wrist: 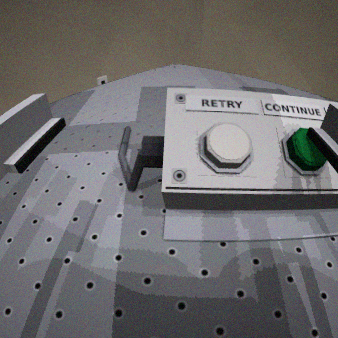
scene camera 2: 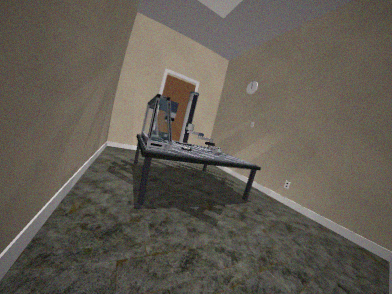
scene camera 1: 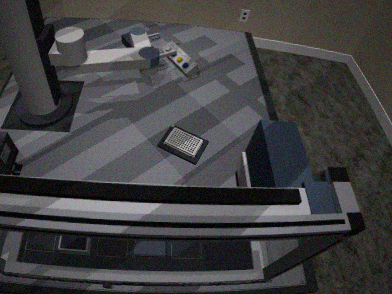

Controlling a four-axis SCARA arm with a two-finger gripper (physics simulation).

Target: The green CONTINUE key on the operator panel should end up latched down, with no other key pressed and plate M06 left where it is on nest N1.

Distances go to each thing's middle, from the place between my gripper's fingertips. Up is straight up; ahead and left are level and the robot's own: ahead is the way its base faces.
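Counted from my hand: the white RETRY key [wrist: 226,144], 10 mm ahead, 20 mm to the right, 20 mm below; the green CONTINUE key [wrist: 301,150], 40 mm ahead, 60 mm to the right, 20 mm below. Going by their middles, the white RETRY key is the nearest to my hand of the things named here.
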